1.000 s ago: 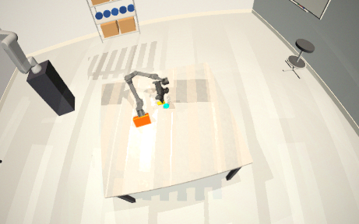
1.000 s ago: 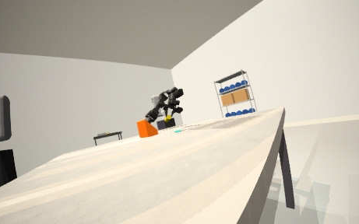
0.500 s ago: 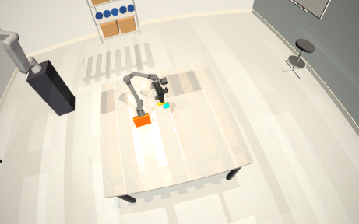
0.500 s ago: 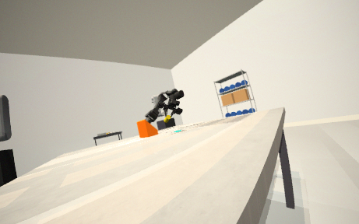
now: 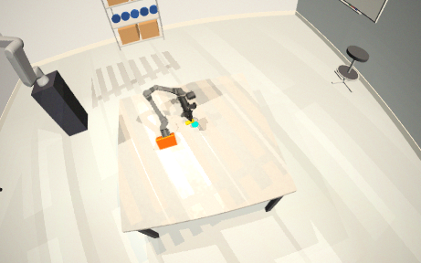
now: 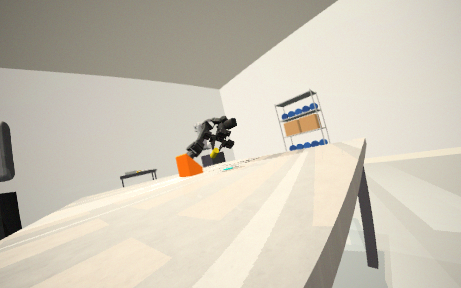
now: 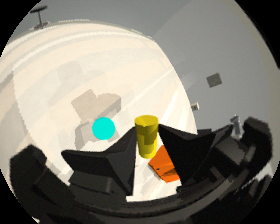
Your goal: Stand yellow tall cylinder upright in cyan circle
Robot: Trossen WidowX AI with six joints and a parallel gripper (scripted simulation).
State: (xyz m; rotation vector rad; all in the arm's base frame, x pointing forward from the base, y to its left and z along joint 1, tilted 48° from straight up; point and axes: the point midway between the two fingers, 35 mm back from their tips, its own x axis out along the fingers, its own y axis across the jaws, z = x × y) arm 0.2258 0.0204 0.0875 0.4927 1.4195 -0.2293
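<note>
My gripper tip is 30 mm short of the cyan circle, 40 mm to the right of it and 110 mm above it. Round my gripper tip: yellow cylinder 20 mm behind, 10 mm below.
</note>
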